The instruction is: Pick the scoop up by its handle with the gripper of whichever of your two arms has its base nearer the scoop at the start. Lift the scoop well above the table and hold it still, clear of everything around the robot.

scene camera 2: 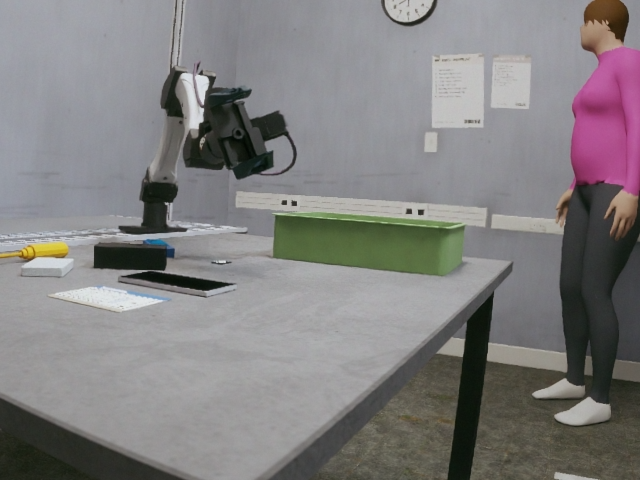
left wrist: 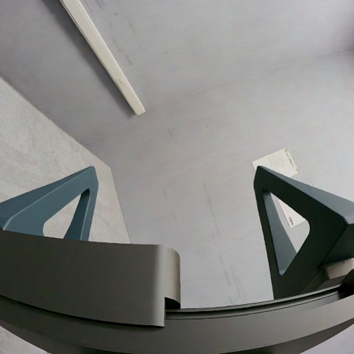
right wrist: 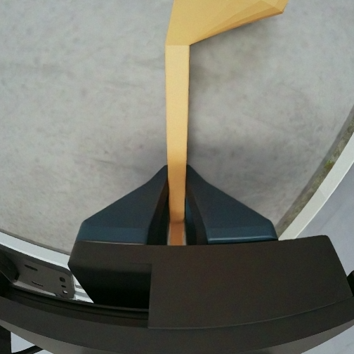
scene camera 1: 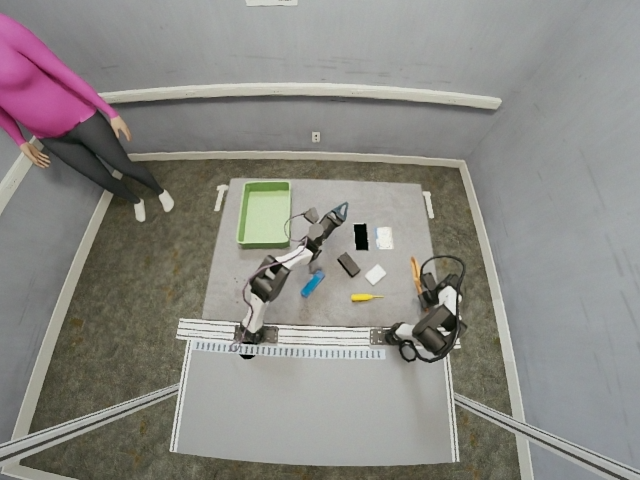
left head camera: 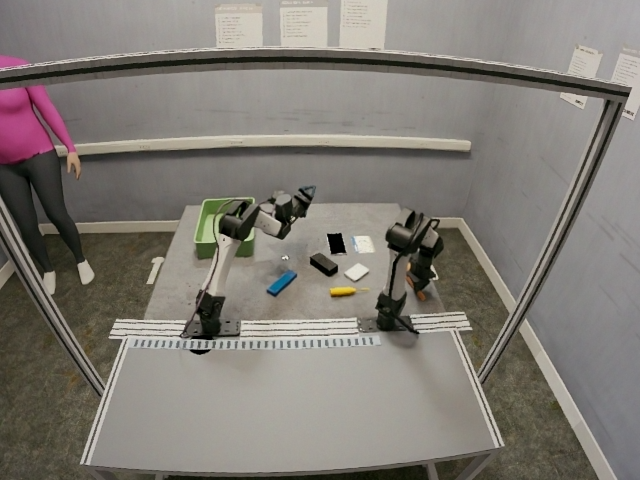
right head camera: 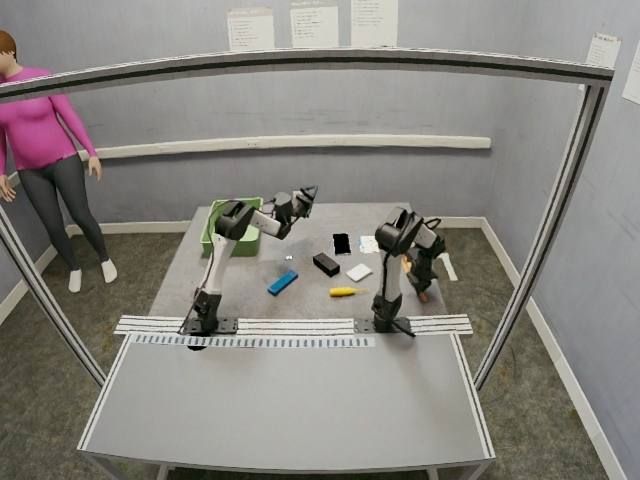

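Pixels of known places: left gripper, fingertip midpoint: (scene camera 2: 258, 121) (scene camera 1: 343, 204) (left head camera: 311, 193) (right head camera: 314, 193); right gripper, fingertip midpoint: (scene camera 1: 422, 301) (left head camera: 416, 292) (right head camera: 418, 293); left arm's base, origin of the base link: (scene camera 2: 154, 230) (scene camera 1: 256, 333) (left head camera: 212, 329) (right head camera: 210, 326); right arm's base, origin of the base link: (scene camera 1: 391, 337) (left head camera: 384, 325) (right head camera: 381, 327).
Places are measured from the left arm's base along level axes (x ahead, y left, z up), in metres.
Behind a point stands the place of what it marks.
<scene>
The orange scoop (left head camera: 409, 282) @(x 0.199, y -0.749, z 0.002 m) (right head camera: 406, 265) @(x 0.314, y -0.750, z -0.003 m) (scene camera 1: 415, 268) @(x 0.313, y -0.752, z -0.002 m) (right wrist: 177, 100) is at the right side of the table, its bowl pointing away from the arm bases. My right gripper (right wrist: 176, 173) is shut on its handle, near the handle's end, with one finger on each side. The scoop is at or very near table height; the views do not show whether it touches. The right arm hides part of the scoop in both head views. My left gripper (scene camera 1: 342, 210) @(x 0.531, y -0.375, z 0.220 m) (scene camera 2: 241, 131) @(x 0.531, y -0.375, z 0.220 m) (left wrist: 175, 174) is open and empty, raised above the back of the table.
A green bin (scene camera 1: 265, 214) @(x 0.604, y 0.024, z -0.012 m) stands at the back left. A black phone (scene camera 1: 360, 236) @(x 0.482, y -0.484, z -0.006 m), a white-and-blue card (scene camera 1: 384, 237) @(x 0.482, y -0.612, z -0.013 m), a black block (scene camera 1: 348, 264) @(x 0.323, y -0.414, z 0.020 m), a white box (scene camera 1: 375, 274) @(x 0.281, y -0.546, z 0.000 m), a yellow screwdriver (scene camera 1: 361, 297) @(x 0.169, y -0.471, z 0.012 m) and a blue block (scene camera 1: 312, 284) @(x 0.227, y -0.244, z 0.006 m) lie mid-table. A person (scene camera 1: 56, 98) stands at the left.
</scene>
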